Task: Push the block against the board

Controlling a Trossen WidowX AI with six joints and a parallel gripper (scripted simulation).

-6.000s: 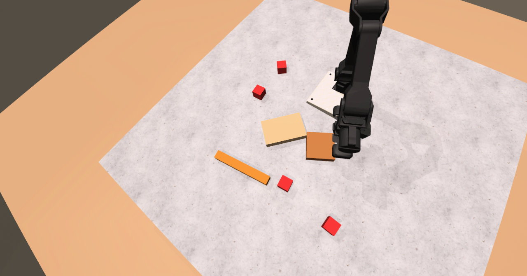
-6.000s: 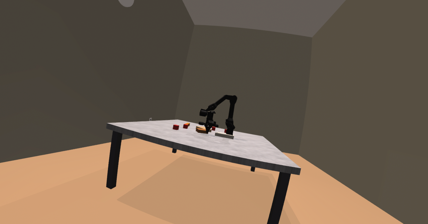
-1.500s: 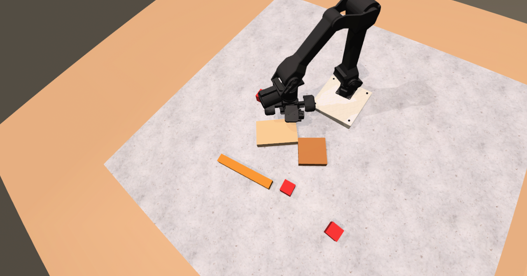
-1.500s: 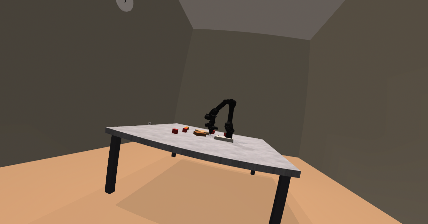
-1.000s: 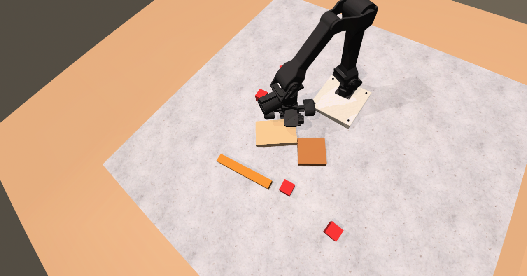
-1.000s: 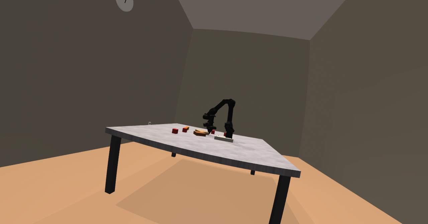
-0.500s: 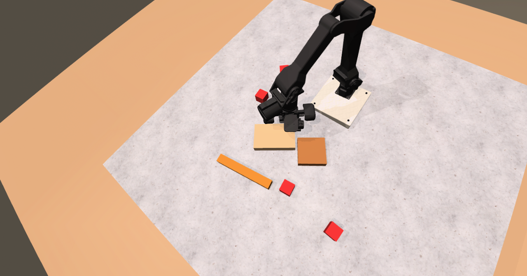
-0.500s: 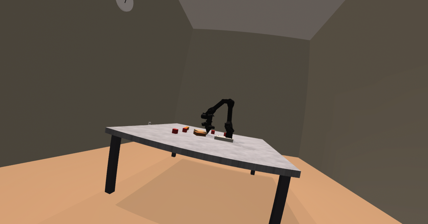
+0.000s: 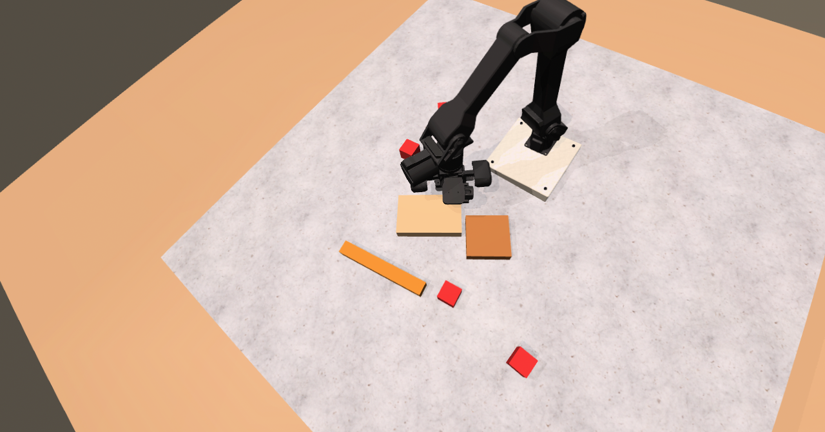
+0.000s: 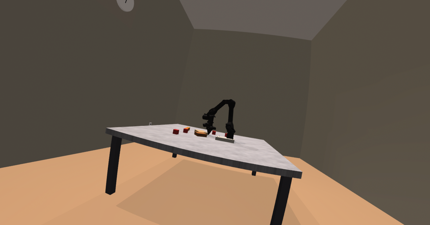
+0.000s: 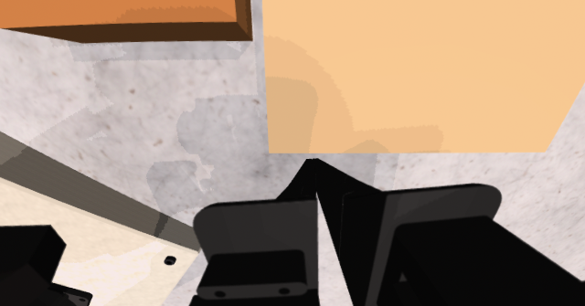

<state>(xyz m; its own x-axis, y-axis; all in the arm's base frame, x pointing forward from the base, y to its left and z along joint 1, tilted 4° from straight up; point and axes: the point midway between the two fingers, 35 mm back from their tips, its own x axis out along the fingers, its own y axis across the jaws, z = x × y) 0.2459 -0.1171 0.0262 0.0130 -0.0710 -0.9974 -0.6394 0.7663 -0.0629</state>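
Right now my gripper tip is 9 cm short of the pale tan board and 1 cm below it. From my gripper tip the other things lie so: orange square block: 14 cm to the left, 5 cm ahead, 1 cm above; orange bar: 26 cm ahead, 1 cm to the right, 1 cm above.
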